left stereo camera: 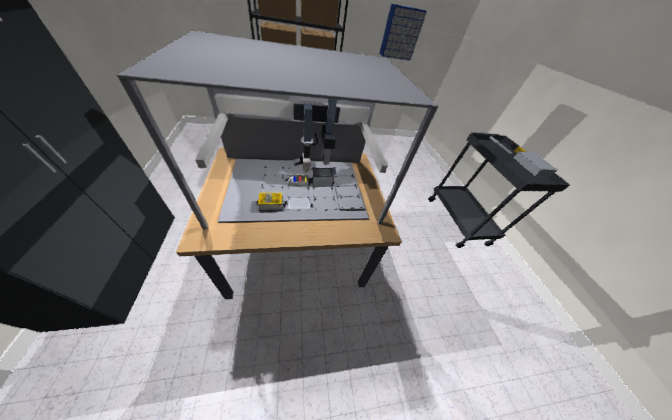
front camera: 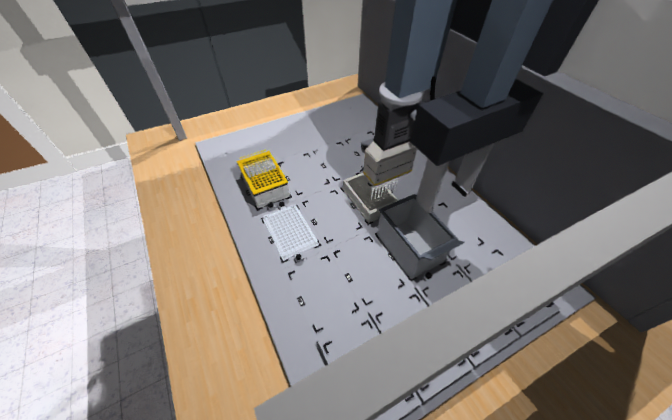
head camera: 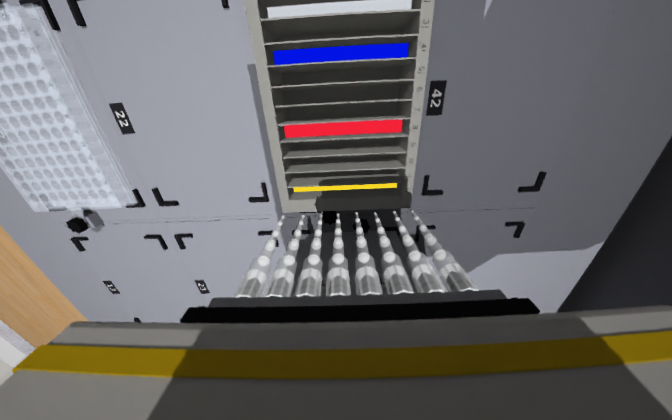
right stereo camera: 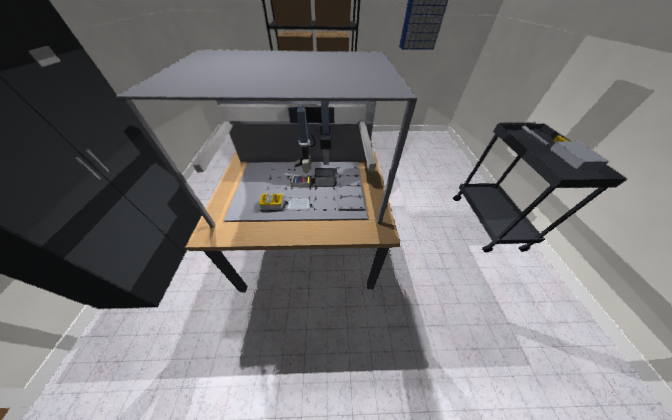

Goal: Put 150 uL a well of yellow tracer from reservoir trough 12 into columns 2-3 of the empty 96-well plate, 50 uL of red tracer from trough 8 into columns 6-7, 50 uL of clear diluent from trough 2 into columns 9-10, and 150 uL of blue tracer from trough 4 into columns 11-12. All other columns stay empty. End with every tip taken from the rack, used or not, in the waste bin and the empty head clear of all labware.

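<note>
The pipetting head (front camera: 389,162) carries a row of eight clear tips (front camera: 384,190) (head camera: 350,270) above the yellow trough 12 (head camera: 345,187) end of the reservoir (front camera: 352,189) (head camera: 423,75); no colour shows in the tips. Red (head camera: 343,128), blue (head camera: 341,54) and clear (head camera: 340,8) liquid also show in troughs. The 96-well plate (front camera: 291,232) (head camera: 45,125) shows no coloured wells. The yellow tip rack (front camera: 270,182) (left stereo camera: 270,200) holds some tips towards its back. The grey waste bin (front camera: 400,245) stands beside the reservoir. My parked plate gripper (front camera: 445,196) is open and empty.
The gripper's long fingers hang close behind the waste bin in the front view. A grey beam (front camera: 465,320) crosses the foreground. A dark panel (left stereo camera: 292,137) stands behind the deck. A cabinet (left stereo camera: 70,200) and a cart (left stereo camera: 542,181) stand away from the table.
</note>
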